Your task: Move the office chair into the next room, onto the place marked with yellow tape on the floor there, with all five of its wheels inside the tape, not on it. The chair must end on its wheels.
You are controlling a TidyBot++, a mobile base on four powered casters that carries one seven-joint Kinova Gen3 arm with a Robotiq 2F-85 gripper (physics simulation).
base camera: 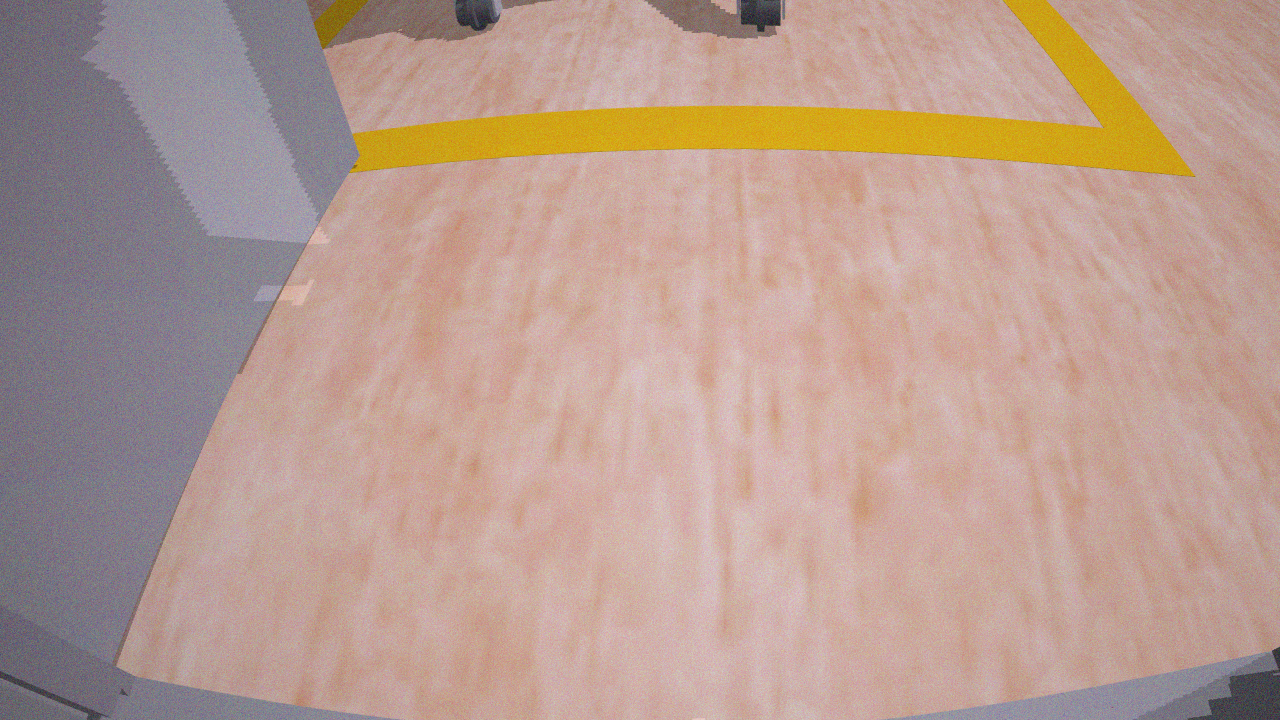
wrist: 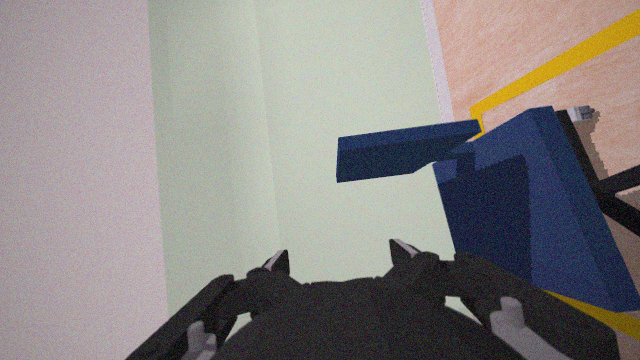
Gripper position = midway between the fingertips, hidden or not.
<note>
In view: my gripper (wrist: 338,256), a blue chair seat (wrist: 517,196) and a yellow tape (base camera: 1129,140).
</note>
